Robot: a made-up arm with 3 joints. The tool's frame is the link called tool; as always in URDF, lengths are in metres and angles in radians. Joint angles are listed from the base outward. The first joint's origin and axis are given. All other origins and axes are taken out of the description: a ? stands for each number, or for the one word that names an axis. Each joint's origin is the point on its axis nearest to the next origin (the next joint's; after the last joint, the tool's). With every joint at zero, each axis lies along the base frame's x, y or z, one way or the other. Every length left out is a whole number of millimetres.
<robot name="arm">
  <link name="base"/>
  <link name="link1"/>
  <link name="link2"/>
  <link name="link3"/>
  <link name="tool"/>
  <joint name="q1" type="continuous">
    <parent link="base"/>
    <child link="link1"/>
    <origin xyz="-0.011 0 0.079" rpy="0 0 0"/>
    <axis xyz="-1 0 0"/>
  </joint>
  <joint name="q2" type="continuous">
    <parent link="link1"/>
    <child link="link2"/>
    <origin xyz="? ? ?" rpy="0 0 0"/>
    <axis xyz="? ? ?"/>
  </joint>
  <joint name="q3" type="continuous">
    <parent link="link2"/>
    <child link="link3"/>
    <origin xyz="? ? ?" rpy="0 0 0"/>
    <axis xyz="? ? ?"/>
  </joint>
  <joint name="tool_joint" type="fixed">
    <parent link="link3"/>
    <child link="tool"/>
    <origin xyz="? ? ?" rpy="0 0 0"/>
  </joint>
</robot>
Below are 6 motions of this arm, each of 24 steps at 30 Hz.
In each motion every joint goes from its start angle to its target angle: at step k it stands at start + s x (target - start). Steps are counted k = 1, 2, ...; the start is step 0. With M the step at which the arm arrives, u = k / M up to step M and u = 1 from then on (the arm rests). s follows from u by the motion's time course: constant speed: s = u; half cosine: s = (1 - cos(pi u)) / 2; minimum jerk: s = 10 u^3 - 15 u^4 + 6 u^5.
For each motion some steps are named. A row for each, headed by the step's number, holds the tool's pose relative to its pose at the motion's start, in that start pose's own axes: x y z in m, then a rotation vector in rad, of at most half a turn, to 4 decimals.
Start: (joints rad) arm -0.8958 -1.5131 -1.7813
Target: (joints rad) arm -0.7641 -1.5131 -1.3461
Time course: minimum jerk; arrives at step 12
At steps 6, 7, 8, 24:
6: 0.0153 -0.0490 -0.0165 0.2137 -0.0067 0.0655
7: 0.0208 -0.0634 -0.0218 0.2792 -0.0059 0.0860
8: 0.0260 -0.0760 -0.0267 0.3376 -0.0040 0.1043
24: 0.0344 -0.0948 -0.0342 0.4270 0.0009 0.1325

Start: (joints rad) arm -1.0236 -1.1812 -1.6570
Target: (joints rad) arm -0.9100 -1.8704 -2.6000
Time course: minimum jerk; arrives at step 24
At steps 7, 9, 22, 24:
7: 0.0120 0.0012 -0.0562 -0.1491 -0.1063 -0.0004
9: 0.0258 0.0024 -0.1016 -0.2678 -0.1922 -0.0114
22: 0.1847 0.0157 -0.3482 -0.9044 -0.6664 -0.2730
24: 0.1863 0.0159 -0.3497 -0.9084 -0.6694 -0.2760

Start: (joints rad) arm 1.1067 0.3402 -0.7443
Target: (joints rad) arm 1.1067 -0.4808 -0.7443
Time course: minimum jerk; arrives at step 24
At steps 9, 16, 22, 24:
9: 0.0374 -0.0955 -0.0880 0.0000 -0.1531 0.1662
16: 0.1803 -0.2477 -0.2282 0.0000 -0.4395 0.4772
22: 0.2591 -0.2938 -0.2706 0.0000 -0.5534 0.6008
24: 0.2612 -0.2948 -0.2715 0.0000 -0.5562 0.6039

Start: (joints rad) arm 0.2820 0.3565 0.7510
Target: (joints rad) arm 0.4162 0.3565 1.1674
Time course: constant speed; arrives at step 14
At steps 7, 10, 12, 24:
7: -0.0040 -0.0016 -0.0170 0.1453 -0.0154 0.0177
10: -0.0055 -0.0023 -0.0246 0.2076 -0.0208 0.0262
12: -0.0065 -0.0027 -0.0298 0.2491 -0.0241 0.0322
24: -0.0074 -0.0031 -0.0351 0.2906 -0.0270 0.0385

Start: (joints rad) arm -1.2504 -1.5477 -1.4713
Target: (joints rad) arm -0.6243 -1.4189 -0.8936
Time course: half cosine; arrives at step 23
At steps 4, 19, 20, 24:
4: 0.0100 -0.0296 0.0070 0.0408 0.0148 0.0441
19: 0.2243 -0.3185 0.0823 0.4718 0.3192 0.5034
20: 0.2350 -0.3264 0.0847 0.4855 0.3347 0.5177
24: 0.2493 -0.3365 0.0880 0.5032 0.3555 0.5363

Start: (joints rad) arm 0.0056 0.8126 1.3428
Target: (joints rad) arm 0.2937 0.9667 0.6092
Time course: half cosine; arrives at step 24
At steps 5, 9, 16, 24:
5: -0.0057 -0.0023 -0.0116 -0.0961 -0.0211 0.0168
9: -0.0165 -0.0080 -0.0358 -0.2859 -0.0671 0.0464
16: -0.0369 -0.0264 -0.0933 -0.6876 -0.1840 0.0910
24: -0.0459 -0.0415 -0.1288 -0.9105 -0.2609 0.1032

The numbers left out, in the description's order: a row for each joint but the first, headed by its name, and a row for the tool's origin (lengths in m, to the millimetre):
q2: xyz 0 -0.037 0.176, axis 0 0 -1
q3: xyz -0.591 -0.103 0, axis 1 0 0
tool: xyz 0 -0.036 0.044

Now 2 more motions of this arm.
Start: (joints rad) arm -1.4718 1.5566 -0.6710
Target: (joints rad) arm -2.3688 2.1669 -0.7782
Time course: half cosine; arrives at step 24
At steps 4, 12, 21, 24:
4: 0.0113 -0.0014 0.0410 -0.0076 0.0725 0.0056
12: 0.1531 0.0072 0.2853 -0.1144 0.5347 0.0567
21: 0.4007 0.0784 0.4554 -0.3354 0.9968 0.1440
24: 0.4230 0.0879 0.4636 -0.3584 1.0326 0.1529

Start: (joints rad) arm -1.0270 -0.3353 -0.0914
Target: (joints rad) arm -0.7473 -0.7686 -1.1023
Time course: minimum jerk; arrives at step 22
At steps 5, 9, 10, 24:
5: 0.0067 -0.0127 0.0097 -0.1031 0.0031 0.0358
9: 0.0307 -0.0484 0.0412 -0.4219 -0.0014 0.1500
10: 0.0395 -0.0588 0.0516 -0.5245 -0.0076 0.1879
24: 0.1154 -0.1199 0.1251 -1.2323 -0.1275 0.4677

